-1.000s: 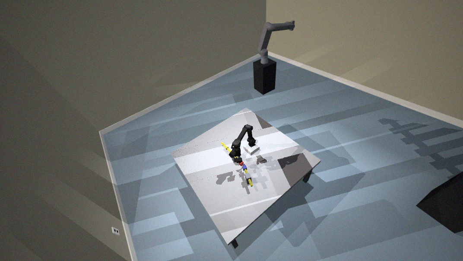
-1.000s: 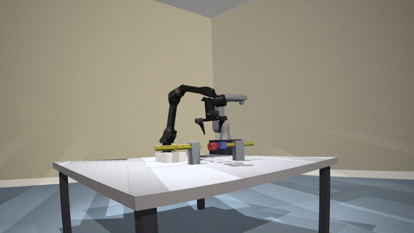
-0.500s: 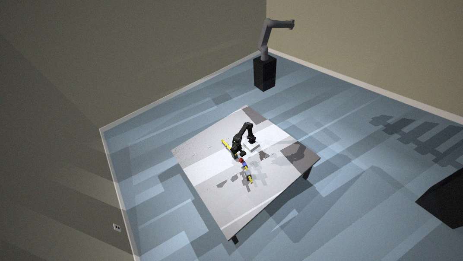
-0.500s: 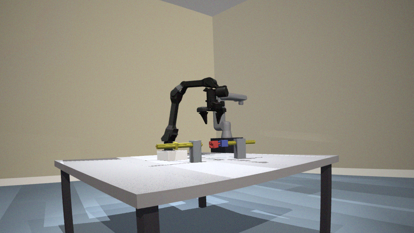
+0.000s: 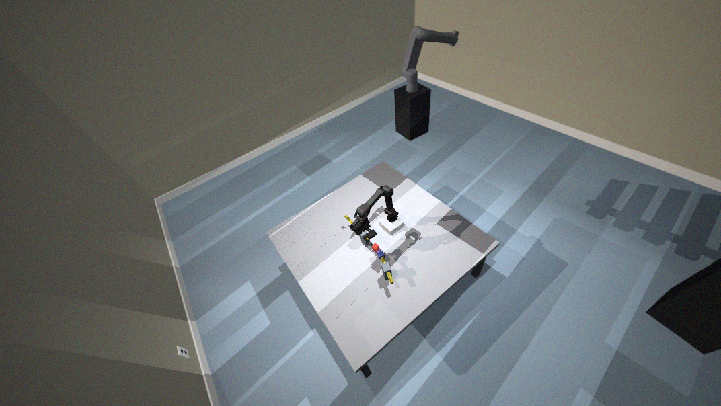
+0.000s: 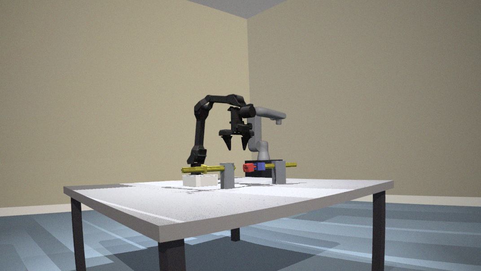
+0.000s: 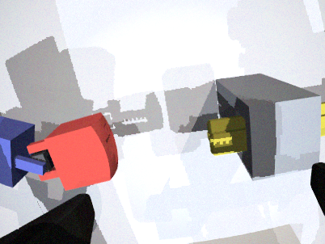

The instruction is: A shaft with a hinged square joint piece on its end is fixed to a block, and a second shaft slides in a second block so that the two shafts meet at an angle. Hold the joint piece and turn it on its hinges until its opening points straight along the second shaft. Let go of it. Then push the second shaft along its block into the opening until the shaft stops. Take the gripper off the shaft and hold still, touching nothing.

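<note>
The red square joint piece is 9 cm below my gripper tip, 8 cm to the left of it and 2 cm behind it.
</note>
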